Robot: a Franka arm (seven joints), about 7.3 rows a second.
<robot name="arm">
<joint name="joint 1" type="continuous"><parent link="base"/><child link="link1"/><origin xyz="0 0 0.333"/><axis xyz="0 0 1"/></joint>
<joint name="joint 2" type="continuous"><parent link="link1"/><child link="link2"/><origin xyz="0 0 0"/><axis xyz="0 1 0"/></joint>
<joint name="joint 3" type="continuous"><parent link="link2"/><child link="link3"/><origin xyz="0 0 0.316"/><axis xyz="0 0 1"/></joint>
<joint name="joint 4" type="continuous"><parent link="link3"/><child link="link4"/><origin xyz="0.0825 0 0"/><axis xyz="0 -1 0"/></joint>
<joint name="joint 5" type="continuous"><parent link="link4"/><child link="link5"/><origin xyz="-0.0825 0 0.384"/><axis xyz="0 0 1"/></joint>
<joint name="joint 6" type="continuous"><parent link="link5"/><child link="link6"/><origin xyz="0 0 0"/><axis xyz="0 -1 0"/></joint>
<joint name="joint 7" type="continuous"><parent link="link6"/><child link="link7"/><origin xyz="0.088 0 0"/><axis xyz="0 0 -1"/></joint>
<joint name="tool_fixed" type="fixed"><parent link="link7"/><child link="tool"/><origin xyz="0 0 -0.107" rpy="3.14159 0 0"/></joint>
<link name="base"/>
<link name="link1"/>
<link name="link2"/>
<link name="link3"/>
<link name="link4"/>
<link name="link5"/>
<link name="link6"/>
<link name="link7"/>
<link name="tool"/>
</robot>
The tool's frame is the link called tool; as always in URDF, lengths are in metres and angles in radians. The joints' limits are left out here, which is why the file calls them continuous.
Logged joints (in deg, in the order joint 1, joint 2, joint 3, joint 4, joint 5, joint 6, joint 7), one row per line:
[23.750 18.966 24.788 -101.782 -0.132 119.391 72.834]
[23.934 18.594 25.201 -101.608 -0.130 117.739 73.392]
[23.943 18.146 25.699 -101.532 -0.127 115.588 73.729]
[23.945 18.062 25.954 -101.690 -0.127 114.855 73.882]
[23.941 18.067 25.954 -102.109 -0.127 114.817 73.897]
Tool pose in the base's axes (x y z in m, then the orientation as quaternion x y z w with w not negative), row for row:
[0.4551 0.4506 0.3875 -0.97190 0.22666 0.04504 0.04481]
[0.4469 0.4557 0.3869 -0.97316 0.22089 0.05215 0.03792]
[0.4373 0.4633 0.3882 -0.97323 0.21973 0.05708 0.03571]
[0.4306 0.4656 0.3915 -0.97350 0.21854 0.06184 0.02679]
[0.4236 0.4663 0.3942 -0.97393 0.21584 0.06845 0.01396]
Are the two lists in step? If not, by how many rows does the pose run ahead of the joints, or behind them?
The pose runs 2 rows behind the joints: the pose in row i belongs to the joints in row i - 2.
